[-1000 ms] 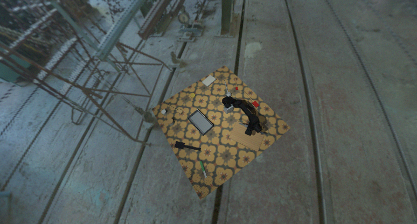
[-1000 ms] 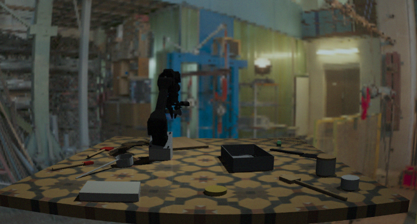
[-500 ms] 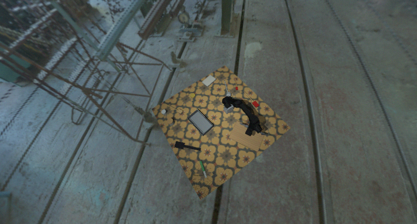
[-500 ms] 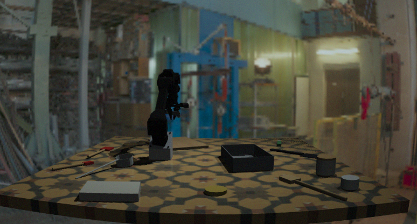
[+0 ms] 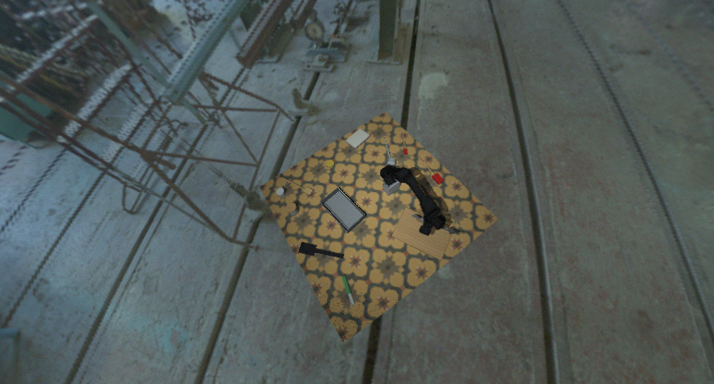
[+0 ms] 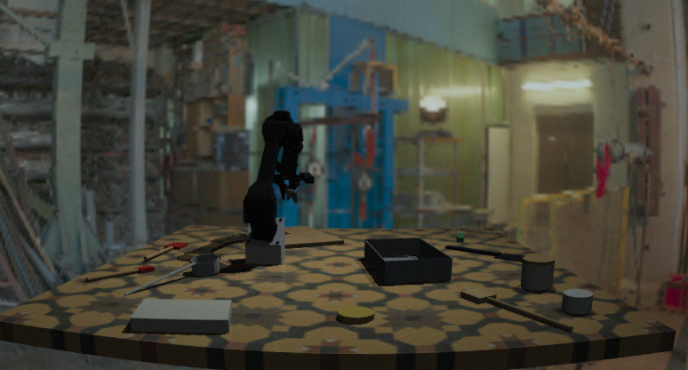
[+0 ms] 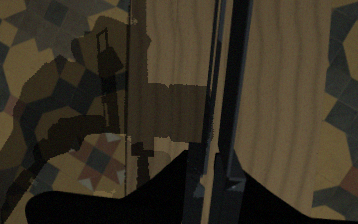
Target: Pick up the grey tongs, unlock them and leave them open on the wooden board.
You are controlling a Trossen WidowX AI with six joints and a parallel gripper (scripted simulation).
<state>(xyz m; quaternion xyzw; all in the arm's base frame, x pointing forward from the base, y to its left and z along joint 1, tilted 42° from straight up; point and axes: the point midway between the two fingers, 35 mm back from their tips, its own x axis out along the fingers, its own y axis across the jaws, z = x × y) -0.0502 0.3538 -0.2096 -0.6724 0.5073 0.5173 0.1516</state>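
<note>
The wooden board lies 13 cm below my gripper tip and 3 cm ahead of it. From my gripper tip the other things lie so: yellow disc (84 cm to the right, 36 cm ahead, 13 cm below); black spatula (73 cm ahead, 23 cm to the right, 14 cm below); roasting tin (45 cm ahead, 42 cm to the right, 11 cm below).
</note>
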